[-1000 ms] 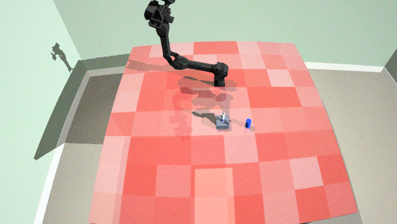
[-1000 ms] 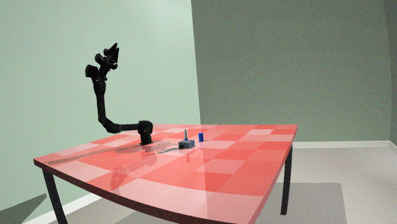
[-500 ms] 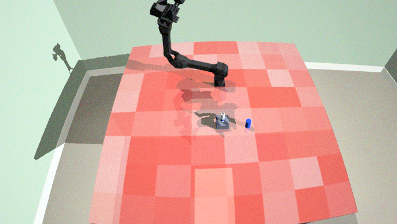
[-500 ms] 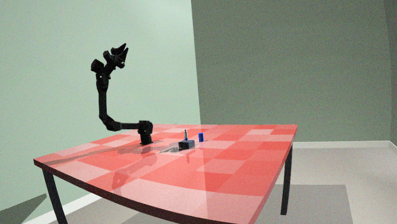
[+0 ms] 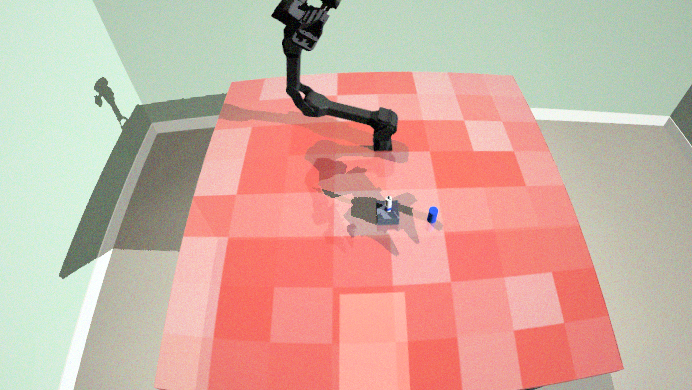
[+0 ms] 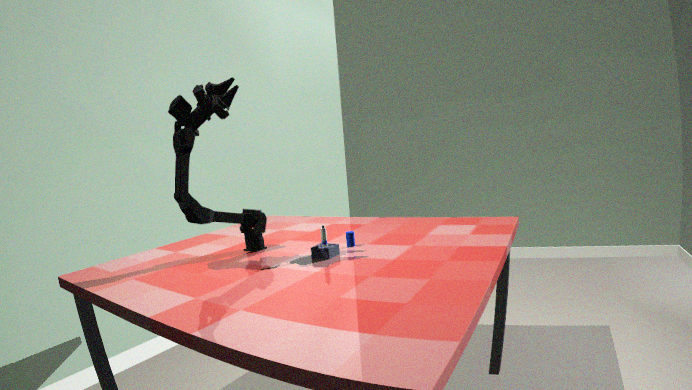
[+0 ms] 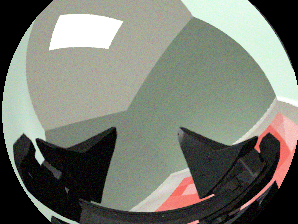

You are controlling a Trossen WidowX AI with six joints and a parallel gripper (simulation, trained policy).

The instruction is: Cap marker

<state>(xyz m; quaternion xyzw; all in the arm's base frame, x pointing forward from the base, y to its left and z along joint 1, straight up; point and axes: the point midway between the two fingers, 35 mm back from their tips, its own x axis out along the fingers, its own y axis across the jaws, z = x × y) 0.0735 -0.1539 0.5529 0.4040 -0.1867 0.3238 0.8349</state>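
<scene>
Right now my gripper tip is 550 mm above the blue cap, 270 mm to the right of it and 220 mm short of it. Round my gripper tip: holder block (560 mm below, 200 mm ahead, 140 mm to the left).
</scene>
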